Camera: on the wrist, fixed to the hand. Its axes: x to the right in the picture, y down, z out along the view.
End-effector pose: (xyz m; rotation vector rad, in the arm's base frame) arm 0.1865 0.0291 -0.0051 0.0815 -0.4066 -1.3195
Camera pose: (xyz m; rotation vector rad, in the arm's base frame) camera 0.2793 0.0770 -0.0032 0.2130 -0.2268 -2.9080
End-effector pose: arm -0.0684 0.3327 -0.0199 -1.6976 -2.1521 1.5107
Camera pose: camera 0.0270 0.3206 -0.0605 0.3219 -2.4390 0.7859
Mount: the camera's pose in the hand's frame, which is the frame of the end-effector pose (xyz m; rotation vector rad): -0.0275 0.0985 -0.0211 -0.1930 -0.0716 -1.5718
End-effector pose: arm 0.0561 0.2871 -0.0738 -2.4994 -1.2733 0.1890
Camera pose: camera 0.1204 0.2063 -0.0891 -0.9385 -2.8370 -0.2405
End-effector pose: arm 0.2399 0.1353 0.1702 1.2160 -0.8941 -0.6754
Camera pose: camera 0.2420 0.1918 0.2580 1.5745 0.2846 -1.9699
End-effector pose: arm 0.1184 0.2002 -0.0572 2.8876 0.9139 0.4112
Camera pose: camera 0.1453 0.1038 -0.0274 1.2534 2.3922 0.1659
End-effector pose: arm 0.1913 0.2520 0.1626 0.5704 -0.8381 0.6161
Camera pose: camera 0.1192 0.3265 0.1501 0.8694 -0.2990 -0.9116
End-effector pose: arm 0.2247 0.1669 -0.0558 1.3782 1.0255 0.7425
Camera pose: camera 0.2087 0.1602 0.0472 0.1410 1.5137 -0.3898
